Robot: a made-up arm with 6 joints. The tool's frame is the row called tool. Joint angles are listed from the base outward. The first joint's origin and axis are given. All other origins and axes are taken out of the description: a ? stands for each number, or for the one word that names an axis. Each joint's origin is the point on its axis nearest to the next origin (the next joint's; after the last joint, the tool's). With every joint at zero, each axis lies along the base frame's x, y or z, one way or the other. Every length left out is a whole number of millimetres.
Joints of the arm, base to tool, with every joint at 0 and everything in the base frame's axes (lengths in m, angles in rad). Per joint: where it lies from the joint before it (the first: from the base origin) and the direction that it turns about. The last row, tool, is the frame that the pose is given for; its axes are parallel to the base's.
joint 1: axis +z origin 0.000 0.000 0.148
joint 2: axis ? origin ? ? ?
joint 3: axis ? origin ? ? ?
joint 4: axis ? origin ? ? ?
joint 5: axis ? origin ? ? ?
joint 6: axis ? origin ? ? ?
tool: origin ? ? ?
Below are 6 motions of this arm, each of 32 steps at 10 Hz.
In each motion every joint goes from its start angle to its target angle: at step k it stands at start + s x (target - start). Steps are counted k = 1, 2, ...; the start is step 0. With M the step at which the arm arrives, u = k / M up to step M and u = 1 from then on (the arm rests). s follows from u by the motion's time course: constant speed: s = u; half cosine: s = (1 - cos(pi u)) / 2; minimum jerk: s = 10 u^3 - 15 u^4 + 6 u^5.
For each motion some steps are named. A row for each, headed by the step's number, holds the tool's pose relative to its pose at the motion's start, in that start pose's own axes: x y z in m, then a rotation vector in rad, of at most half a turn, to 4 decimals.
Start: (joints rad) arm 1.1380 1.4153 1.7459 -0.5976 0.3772 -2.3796
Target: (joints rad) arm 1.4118 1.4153 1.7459 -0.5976 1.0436 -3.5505
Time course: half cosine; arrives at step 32
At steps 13, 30, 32:
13: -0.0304 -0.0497 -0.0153 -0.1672 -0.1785 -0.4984
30: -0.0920 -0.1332 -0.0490 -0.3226 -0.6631 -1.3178
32: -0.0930 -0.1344 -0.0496 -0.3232 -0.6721 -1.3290

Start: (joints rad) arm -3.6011 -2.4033 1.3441 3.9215 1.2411 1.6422
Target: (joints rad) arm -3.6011 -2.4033 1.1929 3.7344 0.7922 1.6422
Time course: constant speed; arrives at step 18
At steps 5, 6, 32:
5: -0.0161 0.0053 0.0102 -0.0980 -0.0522 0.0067
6: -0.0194 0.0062 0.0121 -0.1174 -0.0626 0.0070
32: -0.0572 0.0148 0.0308 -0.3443 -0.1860 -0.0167

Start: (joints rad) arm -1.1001 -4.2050 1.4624 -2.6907 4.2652 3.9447
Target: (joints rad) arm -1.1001 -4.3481 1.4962 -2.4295 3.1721 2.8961
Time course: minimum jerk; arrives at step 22
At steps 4, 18, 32:
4: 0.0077 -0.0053 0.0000 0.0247 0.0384 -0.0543
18: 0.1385 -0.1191 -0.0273 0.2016 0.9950 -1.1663
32: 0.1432 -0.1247 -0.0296 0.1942 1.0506 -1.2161

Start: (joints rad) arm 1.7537 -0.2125 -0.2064 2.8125 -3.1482 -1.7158
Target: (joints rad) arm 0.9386 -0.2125 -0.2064 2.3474 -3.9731 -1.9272
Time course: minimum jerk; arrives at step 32
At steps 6, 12, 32:
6: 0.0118 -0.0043 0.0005 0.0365 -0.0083 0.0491
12: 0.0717 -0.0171 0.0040 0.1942 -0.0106 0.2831
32: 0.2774 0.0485 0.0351 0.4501 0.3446 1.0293

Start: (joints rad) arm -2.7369 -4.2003 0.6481 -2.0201 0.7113 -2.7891
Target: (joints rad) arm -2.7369 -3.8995 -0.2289 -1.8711 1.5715 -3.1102
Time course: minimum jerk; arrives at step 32
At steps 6, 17, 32:
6: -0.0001 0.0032 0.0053 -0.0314 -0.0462 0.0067
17: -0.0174 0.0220 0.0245 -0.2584 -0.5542 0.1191
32: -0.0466 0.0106 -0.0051 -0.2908 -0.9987 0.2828

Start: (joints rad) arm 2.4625 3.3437 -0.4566 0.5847 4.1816 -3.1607
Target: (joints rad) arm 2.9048 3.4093 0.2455 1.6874 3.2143 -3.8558
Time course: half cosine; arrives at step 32
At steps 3, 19, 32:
3: 0.0039 0.0055 -0.0048 -0.0088 0.0056 -0.0288
19: 0.1385 0.1720 -0.0855 -0.0532 0.3207 -1.0146
32: 0.2084 0.2582 -0.0806 0.0526 0.7458 -1.5646

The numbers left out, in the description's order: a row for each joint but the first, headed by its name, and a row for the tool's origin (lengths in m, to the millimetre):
joint 2: axis +y, xyz 0.000 0.026 0.000
joint 3: axis +y, xyz 0.000 0.000 0.748
joint 4: axis +z, xyz 0.000 0.000 0.383
joint 5: axis +y, xyz 0.000 0.000 0.000
joint 6: axis +z, xyz 0.000 0.000 0.087
tool: xyz 0.000 0.000 0.000

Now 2 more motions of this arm.
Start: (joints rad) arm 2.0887 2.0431 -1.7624 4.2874 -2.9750 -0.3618
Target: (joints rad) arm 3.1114 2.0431 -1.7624 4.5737 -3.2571 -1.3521
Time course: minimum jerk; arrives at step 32
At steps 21, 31, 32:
21: 0.4769 -0.2726 0.1267 0.2962 -0.3413 -1.7446
31: 0.5612 -0.4097 0.1688 0.4235 -0.4427 -2.2427
32: 0.5613 -0.4099 0.1689 0.4237 -0.4428 -2.2434

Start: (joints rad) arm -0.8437 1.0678 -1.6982 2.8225 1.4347 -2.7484
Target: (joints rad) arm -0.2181 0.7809 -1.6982 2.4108 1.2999 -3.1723
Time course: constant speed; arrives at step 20
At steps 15, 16, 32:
15: 0.1730 0.0046 0.1668 0.1235 0.0293 -0.6790
16: 0.1822 -0.0010 0.1776 0.1329 0.0384 -0.7264
32: 0.2152 -0.0301 0.2177 0.1714 0.0851 -0.9171

